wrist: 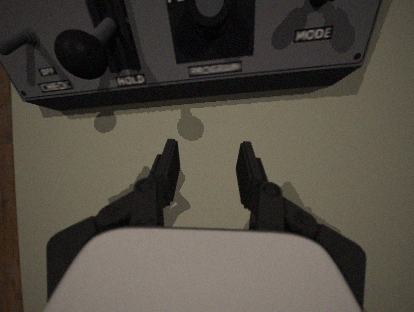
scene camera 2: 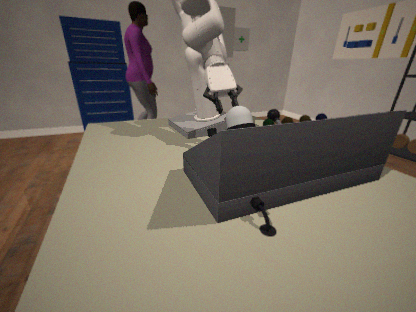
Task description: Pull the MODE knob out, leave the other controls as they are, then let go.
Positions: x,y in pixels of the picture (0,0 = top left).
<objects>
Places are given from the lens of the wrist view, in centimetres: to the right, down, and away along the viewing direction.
black ball handle (wrist: 82,54): -10, -8, 13
</objects>
